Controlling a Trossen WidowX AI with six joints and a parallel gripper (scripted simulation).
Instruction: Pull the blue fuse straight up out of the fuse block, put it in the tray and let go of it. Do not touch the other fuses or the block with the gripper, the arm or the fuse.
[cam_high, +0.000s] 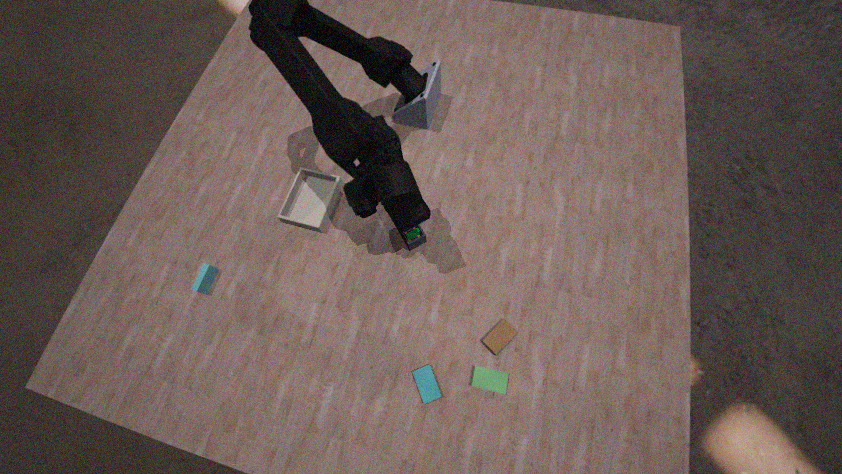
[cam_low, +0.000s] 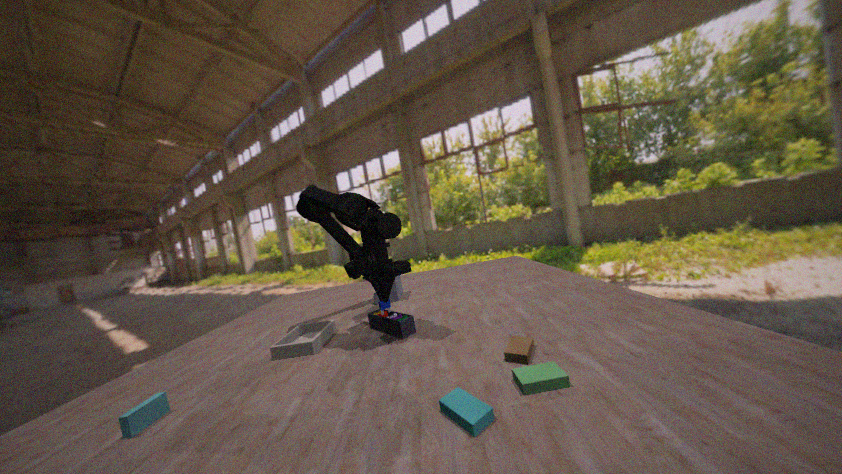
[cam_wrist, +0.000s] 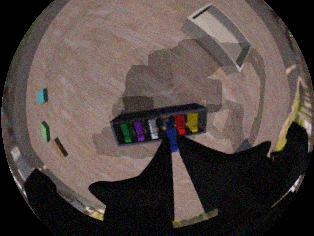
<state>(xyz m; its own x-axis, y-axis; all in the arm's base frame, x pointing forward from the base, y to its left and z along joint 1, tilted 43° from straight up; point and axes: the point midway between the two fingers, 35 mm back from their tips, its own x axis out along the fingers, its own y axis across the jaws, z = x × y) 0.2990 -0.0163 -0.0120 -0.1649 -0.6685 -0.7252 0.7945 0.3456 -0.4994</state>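
Right now my gripper tip is 2 cm past the grey tray, 21 cm to the left of it and 7 cm above it. Also, from my gripper tip: teal block 34 cm ahead, 10 cm to the left, 6 cm below; blue fuse 1 cm below; brown block 23 cm ahead, 23 cm to the left, 6 cm below.
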